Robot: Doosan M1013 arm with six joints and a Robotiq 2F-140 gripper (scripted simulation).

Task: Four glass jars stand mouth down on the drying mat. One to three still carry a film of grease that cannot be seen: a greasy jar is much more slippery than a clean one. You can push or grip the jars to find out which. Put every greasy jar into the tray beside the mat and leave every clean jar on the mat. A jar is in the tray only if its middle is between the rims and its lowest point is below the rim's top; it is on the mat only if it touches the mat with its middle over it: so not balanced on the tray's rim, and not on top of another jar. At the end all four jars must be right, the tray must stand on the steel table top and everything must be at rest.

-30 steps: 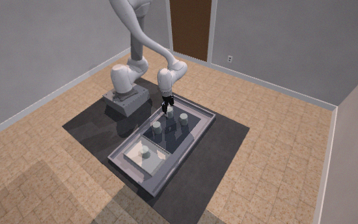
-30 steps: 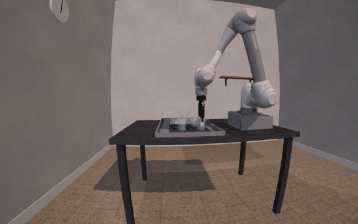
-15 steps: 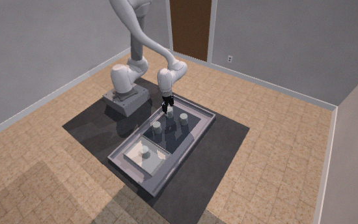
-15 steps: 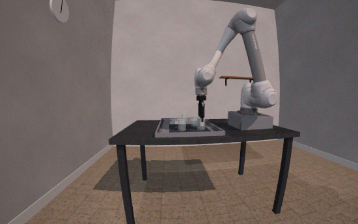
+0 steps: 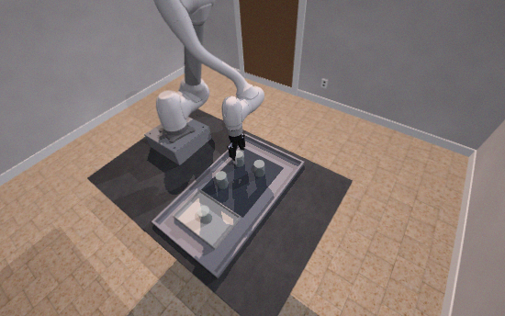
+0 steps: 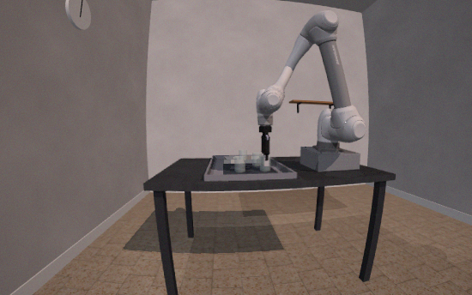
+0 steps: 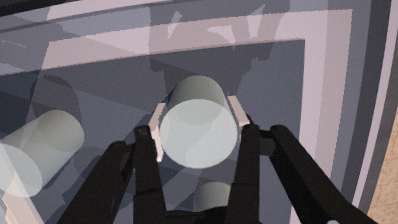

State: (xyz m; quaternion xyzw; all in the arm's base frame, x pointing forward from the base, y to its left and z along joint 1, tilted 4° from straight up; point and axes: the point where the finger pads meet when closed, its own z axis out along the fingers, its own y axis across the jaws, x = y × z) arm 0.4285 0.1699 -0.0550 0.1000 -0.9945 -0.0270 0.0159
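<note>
Right now my hand is 11 cm short of the dark drying mat, 6 cm to the left of it and 6 cm above it. Also, from my hand: tray 17 cm ahead, 37 cm to the right, 6 cm below.
</note>
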